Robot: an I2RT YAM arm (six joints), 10 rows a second.
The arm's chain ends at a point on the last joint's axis. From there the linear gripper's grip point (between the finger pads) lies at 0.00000 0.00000 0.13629 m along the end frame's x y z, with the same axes.
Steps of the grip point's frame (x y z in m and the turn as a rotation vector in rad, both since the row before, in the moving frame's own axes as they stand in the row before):
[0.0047, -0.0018, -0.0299, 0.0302, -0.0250, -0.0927]
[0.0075, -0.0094, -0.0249, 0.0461, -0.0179, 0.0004]
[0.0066, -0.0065, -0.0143, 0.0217, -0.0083, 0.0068]
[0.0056, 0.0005, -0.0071, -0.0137, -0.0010, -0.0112]
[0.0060, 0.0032, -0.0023, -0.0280, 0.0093, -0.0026]
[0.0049, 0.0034, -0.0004, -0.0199, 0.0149, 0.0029]
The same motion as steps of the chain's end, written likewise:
[0.0083, 0.0022, -0.0298, 0.0302, -0.0250, -0.0927]
[0.0099, -0.0031, -0.0247, 0.0461, -0.0179, 0.0004]
[0.0077, -0.0035, -0.0143, 0.0217, -0.0083, 0.0068]
[0.0057, -0.0014, -0.0071, -0.0137, -0.0010, -0.0112]
[0.0047, -0.0006, -0.0022, -0.0280, 0.0093, -0.0026]
[0.0029, 0.0007, -0.0004, -0.0199, 0.0149, 0.0029]

